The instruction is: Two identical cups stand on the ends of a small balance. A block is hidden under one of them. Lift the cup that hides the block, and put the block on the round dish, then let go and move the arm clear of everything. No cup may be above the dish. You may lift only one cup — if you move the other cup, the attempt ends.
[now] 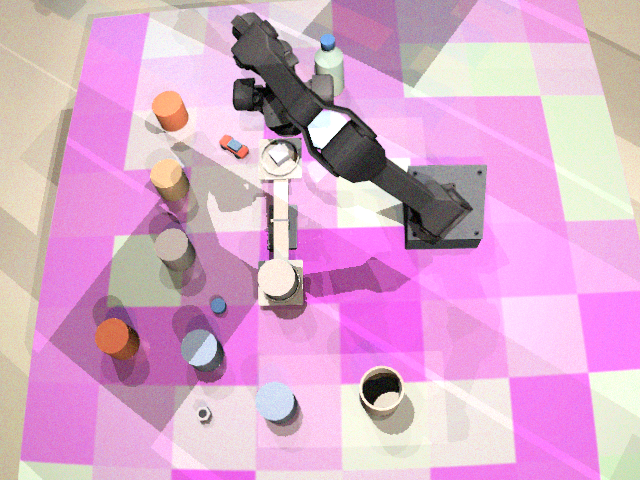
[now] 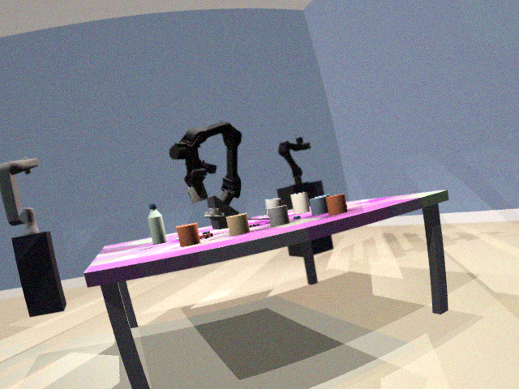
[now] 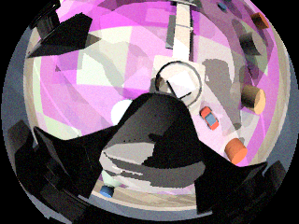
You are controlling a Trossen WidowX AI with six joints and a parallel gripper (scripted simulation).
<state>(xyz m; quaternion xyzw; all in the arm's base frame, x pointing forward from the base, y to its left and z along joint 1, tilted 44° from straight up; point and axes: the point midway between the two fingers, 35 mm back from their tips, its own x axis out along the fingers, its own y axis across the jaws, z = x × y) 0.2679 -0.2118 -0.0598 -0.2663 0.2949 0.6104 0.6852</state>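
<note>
Right now the white round dish is 16 cm below my gripper tip, 7 cm behind it and 6 cm to the right of it. From my gripper tip the other things lie so: bottle (18 cm to the right, 9 cm behind, 5 cm below); then small red thing (15 cm below, 14 cm ahead, 4 cm to the right); then balance (17 cm to the left, 12 cm below, 4 cm ahead).
</note>
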